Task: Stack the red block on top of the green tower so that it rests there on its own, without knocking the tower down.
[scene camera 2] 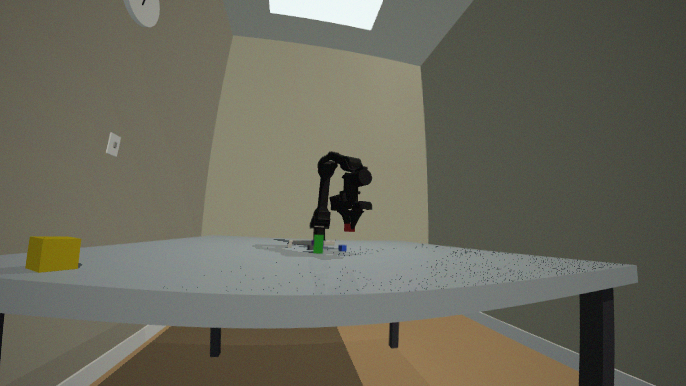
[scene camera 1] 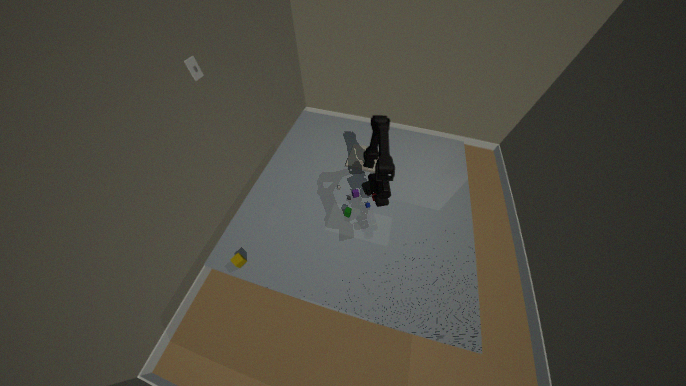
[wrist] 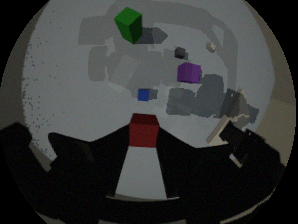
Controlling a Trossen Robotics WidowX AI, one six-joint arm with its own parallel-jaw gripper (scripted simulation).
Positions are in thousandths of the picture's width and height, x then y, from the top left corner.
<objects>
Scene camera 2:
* gripper: 509,595
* yellow block: 66,657
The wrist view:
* gripper: 482,569
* red block: 482,578, held by the gripper
</objects>
